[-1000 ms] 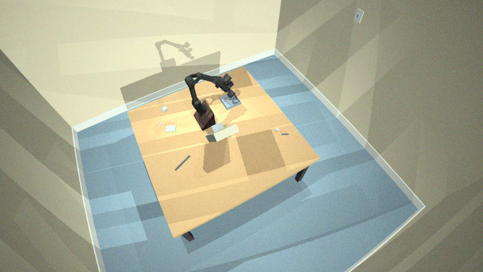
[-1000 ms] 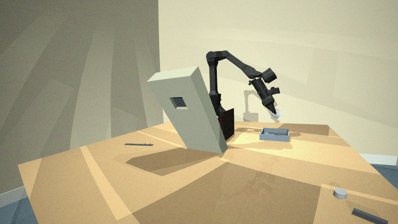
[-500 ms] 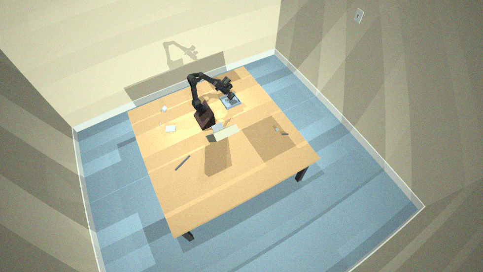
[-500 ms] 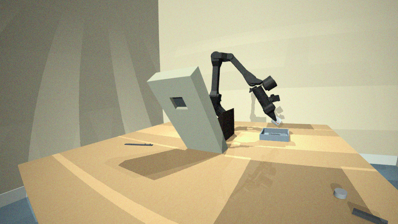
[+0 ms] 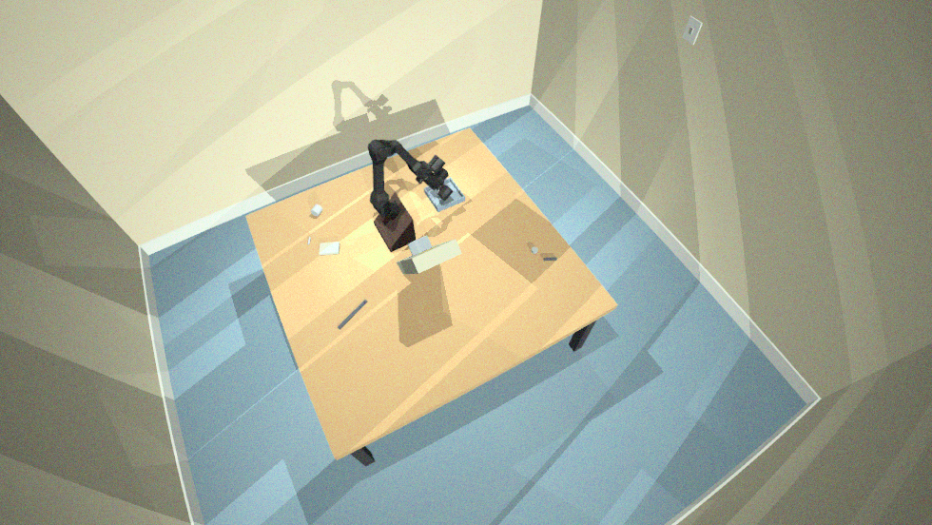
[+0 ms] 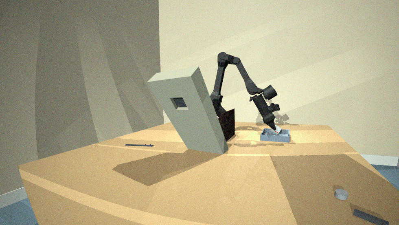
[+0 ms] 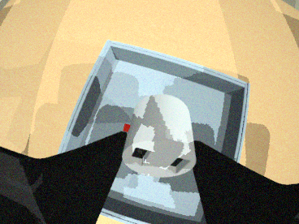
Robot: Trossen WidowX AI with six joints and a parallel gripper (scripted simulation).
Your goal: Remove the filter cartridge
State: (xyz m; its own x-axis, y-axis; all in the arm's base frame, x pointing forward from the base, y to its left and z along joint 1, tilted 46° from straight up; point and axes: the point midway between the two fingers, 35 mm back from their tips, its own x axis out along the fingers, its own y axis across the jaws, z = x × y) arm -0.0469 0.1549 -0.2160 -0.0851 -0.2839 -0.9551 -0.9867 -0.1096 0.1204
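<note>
Now: gripper tip right at the white round filter cartridge. The rest, counted from my gripper tip: blue-grey tray: 40 mm below; grey service panel: 390 mm ahead, 290 mm to the right, 130 mm above; short dark bar: 570 mm ahead, 240 mm to the left, 40 mm below.
</note>
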